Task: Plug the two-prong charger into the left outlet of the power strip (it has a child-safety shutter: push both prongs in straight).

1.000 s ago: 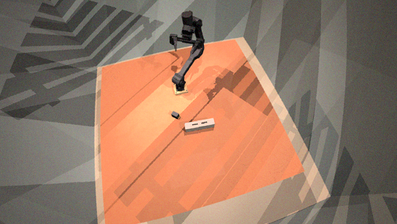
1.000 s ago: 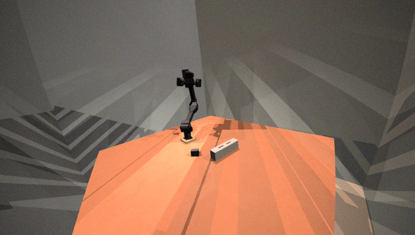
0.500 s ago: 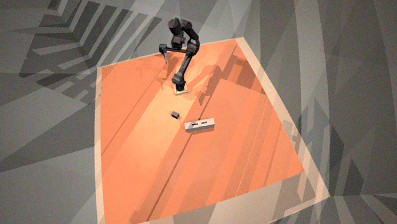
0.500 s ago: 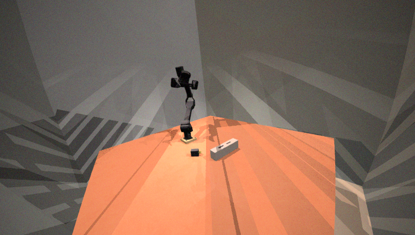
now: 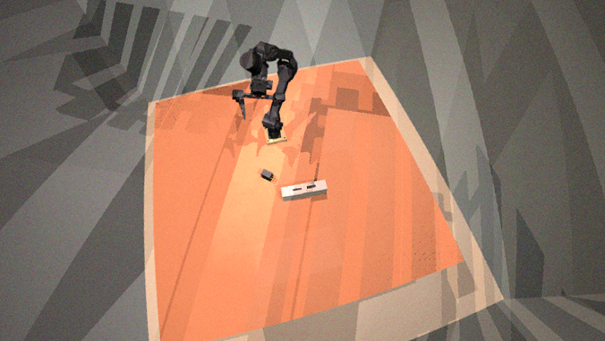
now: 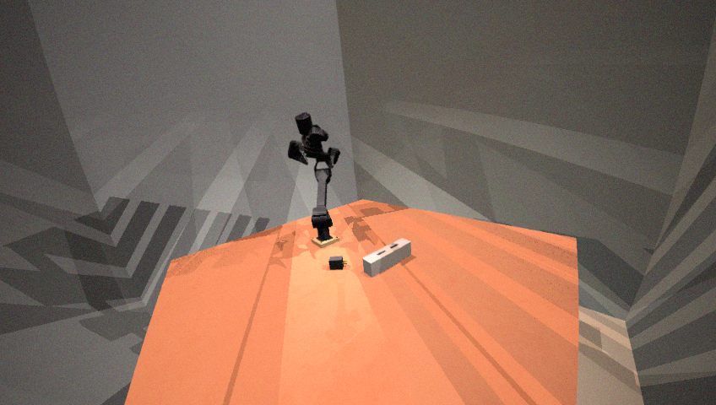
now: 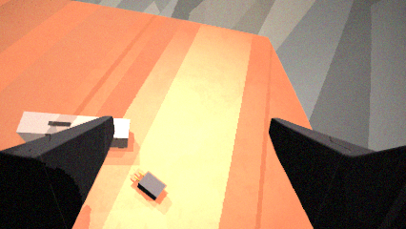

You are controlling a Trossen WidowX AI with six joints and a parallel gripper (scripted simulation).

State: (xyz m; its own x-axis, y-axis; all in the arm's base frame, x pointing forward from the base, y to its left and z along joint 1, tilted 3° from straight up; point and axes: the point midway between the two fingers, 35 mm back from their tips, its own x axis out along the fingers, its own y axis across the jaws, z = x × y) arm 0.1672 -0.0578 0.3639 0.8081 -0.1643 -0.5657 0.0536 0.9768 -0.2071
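Now: gripper tip 35 cm above the black two-prong charger and 5 cm short of it.
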